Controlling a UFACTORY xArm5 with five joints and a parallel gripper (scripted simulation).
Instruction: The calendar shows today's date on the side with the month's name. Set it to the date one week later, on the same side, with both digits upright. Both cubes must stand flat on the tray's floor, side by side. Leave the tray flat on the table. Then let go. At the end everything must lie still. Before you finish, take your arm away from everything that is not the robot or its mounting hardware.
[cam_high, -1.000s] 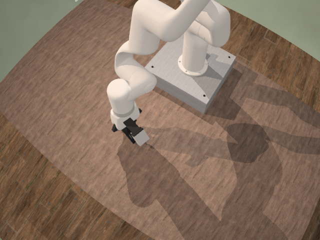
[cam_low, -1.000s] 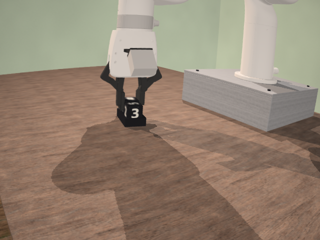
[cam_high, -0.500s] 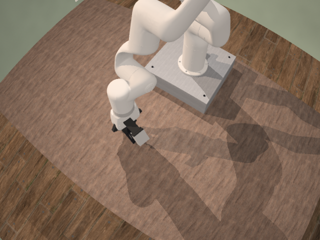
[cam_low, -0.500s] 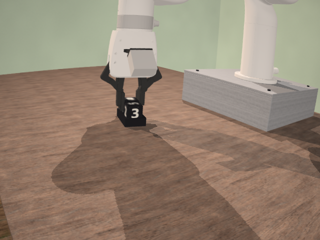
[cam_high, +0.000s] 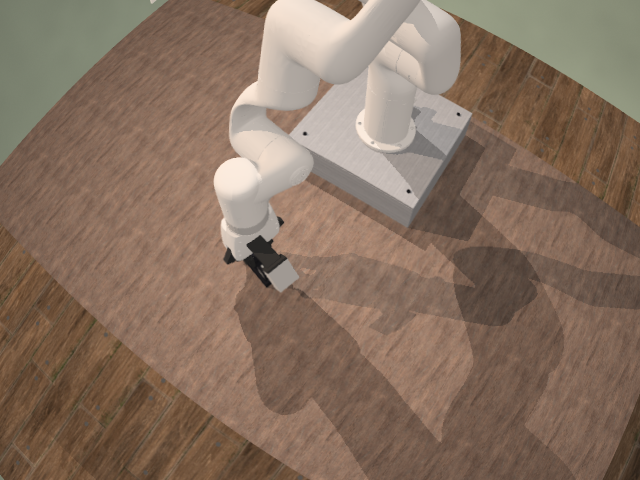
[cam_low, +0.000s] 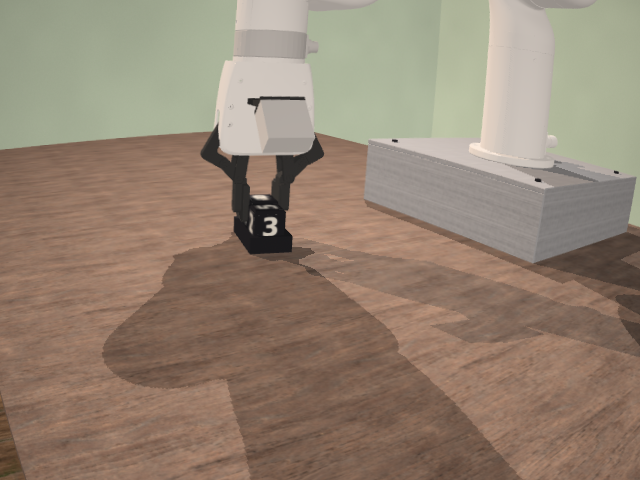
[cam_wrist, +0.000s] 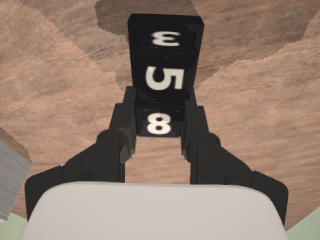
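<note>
Now: the tray 30 mm below my hand, 20 mm to the left of it and 10 mm ahead of it. From my hand the other things lie so: cube: 30 mm to the left, 10 mm below, 10 mm ahead.
</note>
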